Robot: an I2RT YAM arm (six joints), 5 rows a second.
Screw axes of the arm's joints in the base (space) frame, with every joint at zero. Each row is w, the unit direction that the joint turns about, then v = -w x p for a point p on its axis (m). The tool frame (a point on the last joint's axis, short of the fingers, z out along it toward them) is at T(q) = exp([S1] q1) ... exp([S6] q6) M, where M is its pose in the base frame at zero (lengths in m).
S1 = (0, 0, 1, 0.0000, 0.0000, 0.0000)
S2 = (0, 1, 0, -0.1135, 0.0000, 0.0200)
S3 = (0, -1, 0, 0.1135, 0.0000, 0.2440)
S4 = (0, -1, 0, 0.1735, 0.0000, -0.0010)
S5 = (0, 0, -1, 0.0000, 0.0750, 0.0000)
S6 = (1, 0, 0, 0.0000, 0.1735, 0.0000)
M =
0 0 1 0.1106
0 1 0 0.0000
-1 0 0 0.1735
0 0 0 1
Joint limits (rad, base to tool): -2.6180..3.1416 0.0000..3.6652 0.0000..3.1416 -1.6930..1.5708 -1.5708..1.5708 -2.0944..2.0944
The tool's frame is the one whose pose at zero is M.
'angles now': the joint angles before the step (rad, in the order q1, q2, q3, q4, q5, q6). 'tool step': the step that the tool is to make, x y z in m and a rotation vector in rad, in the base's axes. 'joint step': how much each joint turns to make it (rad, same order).
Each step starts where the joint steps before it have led.
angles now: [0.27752, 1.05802, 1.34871, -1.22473, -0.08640, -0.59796]
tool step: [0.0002, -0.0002, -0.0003, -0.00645, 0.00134, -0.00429]
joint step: [0.00006, 0.00113, 0.00007, -0.00199, 0.00728, 0.00004]
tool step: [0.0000, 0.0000, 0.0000, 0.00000, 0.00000, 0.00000]
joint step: [0.00000, 0.00000, 0.00000, 0.00000, 0.00000, 0.00000]
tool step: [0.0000, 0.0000, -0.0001, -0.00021, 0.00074, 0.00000]
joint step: [0.00000, 0.00013, -0.00018, -0.00046, 0.00000, 0.00000]
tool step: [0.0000, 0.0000, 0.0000, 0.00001, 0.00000, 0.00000]
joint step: [0.00000, 0.00000, 0.00000, 0.00000, -0.00001, 0.00000]
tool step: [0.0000, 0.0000, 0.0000, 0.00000, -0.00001, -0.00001]
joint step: [0.00000, 0.00000, 0.00000, 0.00001, 0.00001, 0.00001]
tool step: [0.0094, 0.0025, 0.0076, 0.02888, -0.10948, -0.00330]
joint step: [-0.00023, -0.00003, -0.00129, 0.11454, 0.00366, 0.00096]
